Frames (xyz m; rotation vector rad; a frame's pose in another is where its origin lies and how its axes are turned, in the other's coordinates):
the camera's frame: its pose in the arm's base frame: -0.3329 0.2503 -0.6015 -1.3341 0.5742 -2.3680
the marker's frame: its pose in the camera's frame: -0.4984 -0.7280 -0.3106 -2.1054 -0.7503 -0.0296
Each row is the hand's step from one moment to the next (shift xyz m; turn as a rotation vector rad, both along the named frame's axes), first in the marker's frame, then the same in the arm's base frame.
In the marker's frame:
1: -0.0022 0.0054 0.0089 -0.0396 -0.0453 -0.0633
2: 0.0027 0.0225 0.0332 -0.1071 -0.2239 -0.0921
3: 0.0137 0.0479 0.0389 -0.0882 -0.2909 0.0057
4: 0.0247 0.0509 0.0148 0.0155 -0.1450 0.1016
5: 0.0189 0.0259 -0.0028 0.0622 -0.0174 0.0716
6: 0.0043 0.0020 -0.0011 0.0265 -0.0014 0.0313
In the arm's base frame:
1: -0.0078 -0.0005 -0.0072 0.0673 0.0502 0.0239
2: -0.0324 -0.0107 -0.0213 0.2511 0.0792 -0.0279
3: -0.0592 -0.0167 -0.0146 0.2797 0.0064 -0.1189
4: -0.0551 -0.0158 0.0117 0.1009 -0.0898 -0.1154
5: -0.0252 -0.0093 0.0177 -0.0134 -0.0884 -0.0362
6: -0.0019 -0.0029 0.0034 -0.0116 -0.0365 -0.0146

